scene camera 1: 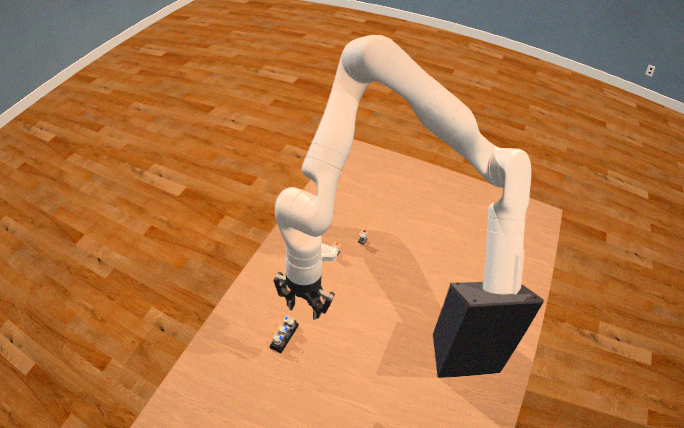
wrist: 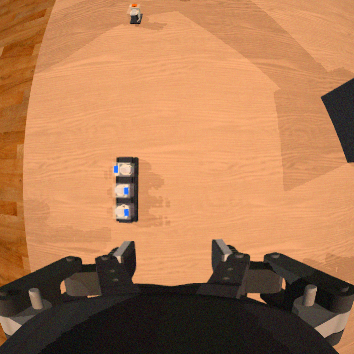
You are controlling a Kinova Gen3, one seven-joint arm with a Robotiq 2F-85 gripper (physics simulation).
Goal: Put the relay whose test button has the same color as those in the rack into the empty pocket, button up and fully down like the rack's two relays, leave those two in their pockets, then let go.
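Seen in the pictures: gripper, fingertip midpoint: (scene camera 1: 304, 312) (wrist: 173, 253); arm's base, origin of the base link: (scene camera 1: 500, 289).
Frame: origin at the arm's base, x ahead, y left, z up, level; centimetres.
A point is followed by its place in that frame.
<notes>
The black rack (scene camera 1: 275, 347) @[y 24.4, x 48.7, z -26.4 cm] (wrist: 135, 181) @[y 17.8, x 47.4, z -27.2 cm] holds three relays with blue test buttons in a row. The far relay (scene camera 1: 290, 321) @[y 16.3, x 48.4, z -23.8 cm] (wrist: 125, 169) @[y 16.0, x 48.4, z -23.8 cm] has its button on the left in the wrist view, opposite to the middle relay (scene camera 1: 283, 330) @[y 19.8, x 48.6, z -23.9 cm] (wrist: 121, 190) @[y 19.1, x 48.9, z -23.8 cm] and the near relay (scene camera 1: 277, 339) @[y 23.1, x 48.6, z -23.8 cm] (wrist: 121, 212) @[y 22.4, x 48.8, z -23.8 cm]. Its button side reaches slightly farther left than theirs; whether it is fully down is hard to tell. All three buttons face up. My gripper (scene camera 1: 303, 310) @[y 22.2, x 40.6, z -6.2 cm] (wrist: 173, 253) @[y 22.2, x 40.6, z -6.2 cm] is partly open and empty, above the table and to the right of the rack, touching no relay.
A relay with an orange button (scene camera 1: 336, 245) @[y -14.5, x 49.8, z -24.3 cm] (wrist: 134, 13) @[y -12.9, x 49.5, z -24.5 cm] and one with a red button (scene camera 1: 363, 236) @[y -21.7, x 44.2, z -24.5 cm] stand farther back on the table (scene camera 1: 343, 373) @[y 22.2, x 29.6, z -28.5 cm] (wrist: 210, 125) @[y 8.0, x 35.4, z -28.5 cm]. The arm's dark pedestal (scene camera 1: 484, 333) @[y 9.8, x -0.2, z -5.7 cm] (wrist: 344, 120) @[y 5.4, x 9.8, z -24.4 cm] is at the right.
</notes>
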